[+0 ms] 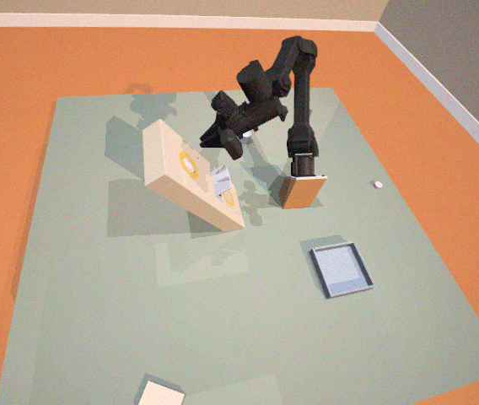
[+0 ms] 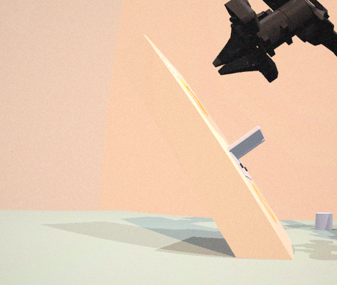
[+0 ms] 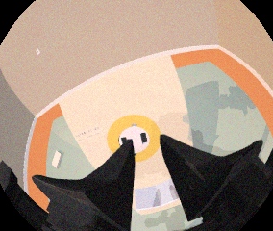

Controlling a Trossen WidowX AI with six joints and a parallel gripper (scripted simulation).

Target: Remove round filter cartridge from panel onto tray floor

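Now: the round filter cartridge 70 mm below my gripper tip, 40 mm ahead of it and 30 mm to the left of it. From my gripper tip the other things lie so: grey tray 440 mm behind, 280 mm below, 240 mm to the left; grey bracket 160 mm below, 60 mm behind, 10 mm to the left; cream service panel 140 mm below, 20 mm to the left.
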